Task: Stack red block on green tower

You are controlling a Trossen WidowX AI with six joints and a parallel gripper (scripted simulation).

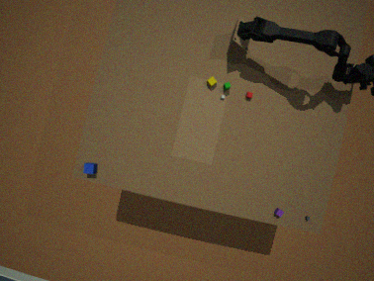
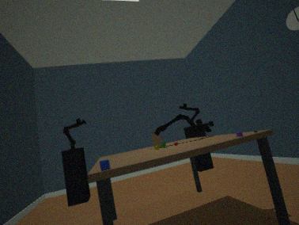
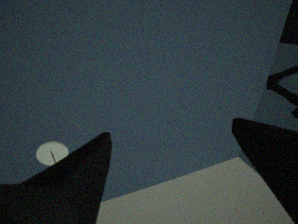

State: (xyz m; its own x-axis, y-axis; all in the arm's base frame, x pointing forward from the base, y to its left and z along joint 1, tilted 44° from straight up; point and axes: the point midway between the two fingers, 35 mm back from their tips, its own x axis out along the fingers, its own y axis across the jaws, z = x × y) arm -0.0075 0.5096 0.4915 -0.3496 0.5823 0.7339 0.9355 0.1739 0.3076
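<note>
The red block lies 260 mm ahead of my gripper tip, 610 mm to the right of it and 130 mm below it. Also, from my gripper tip: white cube 310 mm ahead, 740 mm to the right, 140 mm below; then purple block 780 mm ahead, 310 mm to the right, 130 mm below; then yellow block 250 mm ahead, 810 mm to the right, 130 mm below.
</note>
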